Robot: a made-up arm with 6 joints. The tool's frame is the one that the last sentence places.
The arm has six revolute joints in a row. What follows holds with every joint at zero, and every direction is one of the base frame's.
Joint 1 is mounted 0.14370 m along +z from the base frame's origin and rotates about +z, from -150.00 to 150.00 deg.
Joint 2 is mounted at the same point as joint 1 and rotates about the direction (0.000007, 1, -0.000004), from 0.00 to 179.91 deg.
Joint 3 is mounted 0.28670 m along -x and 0.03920 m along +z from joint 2 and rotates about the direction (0.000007, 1, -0.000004), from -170.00 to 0.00 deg.
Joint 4 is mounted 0.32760 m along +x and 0.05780 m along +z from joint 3 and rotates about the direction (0.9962, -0.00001, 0.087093), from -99.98 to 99.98 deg.
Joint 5 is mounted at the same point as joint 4 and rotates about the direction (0.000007, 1, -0.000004), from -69.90 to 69.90 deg.
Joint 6 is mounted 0.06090 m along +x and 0.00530 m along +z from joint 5 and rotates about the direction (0.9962, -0.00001, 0.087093), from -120.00 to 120.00 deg.
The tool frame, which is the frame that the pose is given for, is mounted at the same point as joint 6; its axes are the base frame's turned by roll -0.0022, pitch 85.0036 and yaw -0.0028 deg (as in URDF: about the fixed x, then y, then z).
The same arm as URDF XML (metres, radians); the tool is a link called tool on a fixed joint. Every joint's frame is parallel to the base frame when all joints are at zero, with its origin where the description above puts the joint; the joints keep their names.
<robot name="arm">
<link name="base"/>
<link name="link1"/>
<link name="link2"/>
<link name="link3"/>
<link name="link4"/>
<link name="link5"/>
<link name="link6"/>
<link name="tool"/>
<joint name="joint 1" type="revolute"><parent link="base"/><child link="link1"/><origin xyz="0 0 0.1437"/><axis xyz="0 0 1"/><limit lower="-2.618" upper="2.618"/></joint>
<joint name="joint 2" type="revolute"><parent link="link1"/><child link="link2"/><origin xyz="0 0 0"/><axis xyz="0 1 0"/><limit lower="0" upper="3.14"/></joint>
<joint name="joint 3" type="revolute"><parent link="link2"/><child link="link3"/><origin xyz="-0.2867 0 0.0392"/><axis xyz="0 1 0"/><limit lower="-2.9671" upper="0"/></joint>
<joint name="joint 4" type="revolute"><parent link="link3"/><child link="link4"/><origin xyz="0.3276 0 0.0578"/><axis xyz="0.9962 0 0.0871"/><limit lower="-1.745" upper="1.745"/></joint>
<joint name="joint 5" type="revolute"><parent link="link4"/><child link="link5"/><origin xyz="0 0 0"/><axis xyz="0 1 0"/><limit lower="-1.22" upper="1.22"/></joint>
<joint name="joint 6" type="revolute"><parent link="link5"/><child link="link6"/><origin xyz="0.0609 0 0.0053"/><axis xyz="0.9962 0 0.0871"/><limit lower="-2.0944" upper="2.0944"/></joint>
<joint name="tool_fixed" type="fixed"><parent link="link6"/><child link="tool"/><origin xyz="0 0 0" rpy="0 1.4836 0"/></joint>
</robot>

